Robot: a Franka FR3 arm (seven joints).
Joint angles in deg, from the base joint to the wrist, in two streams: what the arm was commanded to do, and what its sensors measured. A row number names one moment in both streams.
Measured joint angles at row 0:
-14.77, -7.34, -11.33, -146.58, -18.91, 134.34, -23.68
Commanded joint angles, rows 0 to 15:
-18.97, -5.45, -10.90, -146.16, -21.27, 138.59, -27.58
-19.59, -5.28, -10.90, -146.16, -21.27, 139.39, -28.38
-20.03, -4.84, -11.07, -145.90, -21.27, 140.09, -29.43
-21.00, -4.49, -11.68, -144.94, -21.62, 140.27, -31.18
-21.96, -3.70, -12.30, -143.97, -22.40, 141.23, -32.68
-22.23, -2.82, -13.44, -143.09, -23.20, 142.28, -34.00
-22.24, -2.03, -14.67, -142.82, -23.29, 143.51, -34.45
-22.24, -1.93, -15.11, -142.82, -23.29, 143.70, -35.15
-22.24, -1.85, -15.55, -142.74, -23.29, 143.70, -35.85
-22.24, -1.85, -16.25, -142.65, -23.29, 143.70, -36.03
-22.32, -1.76, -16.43, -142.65, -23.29, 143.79, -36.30
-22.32, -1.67, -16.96, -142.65, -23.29, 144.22, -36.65
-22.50, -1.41, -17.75, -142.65, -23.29, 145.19, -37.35
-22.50, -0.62, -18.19, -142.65, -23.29, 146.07, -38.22
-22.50, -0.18, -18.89, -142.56, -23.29, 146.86, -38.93
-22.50, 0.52, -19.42, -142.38, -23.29, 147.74, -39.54
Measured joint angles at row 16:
-21.55, -2.16, -18.10, -142.93, -22.25, 144.42, -37.14
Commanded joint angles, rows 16 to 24:
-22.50, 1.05, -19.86, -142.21, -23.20, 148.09, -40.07
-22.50, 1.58, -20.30, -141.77, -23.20, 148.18, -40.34
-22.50, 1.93, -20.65, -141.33, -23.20, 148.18, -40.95
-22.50, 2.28, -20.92, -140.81, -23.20, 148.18, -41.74
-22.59, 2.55, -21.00, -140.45, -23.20, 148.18, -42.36
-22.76, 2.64, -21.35, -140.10, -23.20, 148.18, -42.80
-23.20, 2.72, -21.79, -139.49, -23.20, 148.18, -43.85
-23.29, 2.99, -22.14, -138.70, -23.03, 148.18, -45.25
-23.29, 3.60, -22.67, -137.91, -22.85, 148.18, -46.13
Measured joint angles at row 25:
-21.90, 0.84, -21.80, -140.31, -22.29, 146.71, -42.80
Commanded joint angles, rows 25 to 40:
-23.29, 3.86, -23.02, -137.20, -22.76, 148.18, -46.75
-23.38, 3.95, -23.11, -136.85, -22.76, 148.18, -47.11
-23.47, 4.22, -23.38, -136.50, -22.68, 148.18, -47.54
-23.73, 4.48, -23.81, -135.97, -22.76, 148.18, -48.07
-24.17, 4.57, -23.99, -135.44, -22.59, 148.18, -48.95
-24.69, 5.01, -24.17, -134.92, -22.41, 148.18, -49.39
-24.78, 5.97, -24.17, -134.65, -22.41, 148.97, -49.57
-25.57, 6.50, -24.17, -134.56, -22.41, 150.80, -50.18
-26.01, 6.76, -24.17, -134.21, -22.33, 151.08, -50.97
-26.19, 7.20, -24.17, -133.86, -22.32, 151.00, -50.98
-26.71, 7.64, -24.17, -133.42, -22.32, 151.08, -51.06
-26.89, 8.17, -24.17, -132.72, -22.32, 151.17, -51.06
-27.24, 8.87, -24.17, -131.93, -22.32, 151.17, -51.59
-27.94, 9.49, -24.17, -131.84, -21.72, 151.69, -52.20
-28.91, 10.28, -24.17, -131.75, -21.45, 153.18, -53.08
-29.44, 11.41, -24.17, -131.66, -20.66, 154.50, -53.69
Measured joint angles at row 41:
-27.03, 8.19, -24.74, -132.94, -22.17, 151.19, -51.06
